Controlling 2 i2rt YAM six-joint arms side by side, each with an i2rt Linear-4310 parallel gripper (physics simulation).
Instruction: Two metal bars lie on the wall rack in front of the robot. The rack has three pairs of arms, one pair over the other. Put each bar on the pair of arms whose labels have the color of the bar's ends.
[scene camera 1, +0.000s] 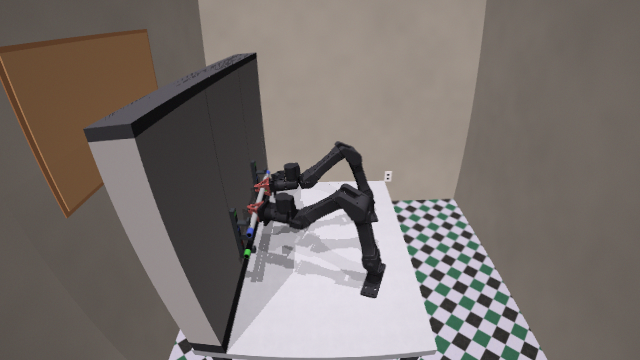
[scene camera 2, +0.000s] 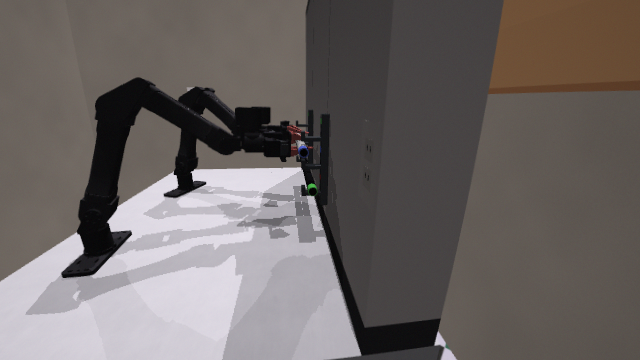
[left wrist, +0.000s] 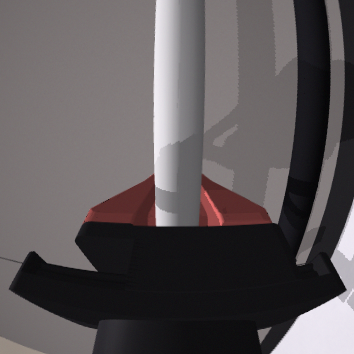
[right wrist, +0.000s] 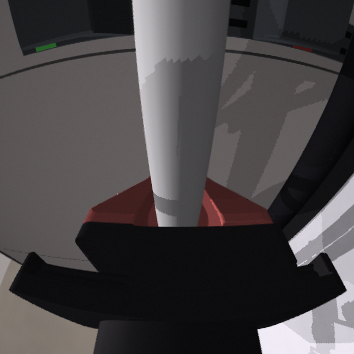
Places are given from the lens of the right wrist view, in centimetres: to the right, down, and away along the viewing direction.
my right gripper (right wrist: 177, 174): 0, 0, 13
blue-ended bar (right wrist: 179, 58): 0, -3, 3
dark wall panel (right wrist: 79, 138): -9, -3, 14
The marked spots on the dark wall panel and the blue-ended bar are 13 cm apart.
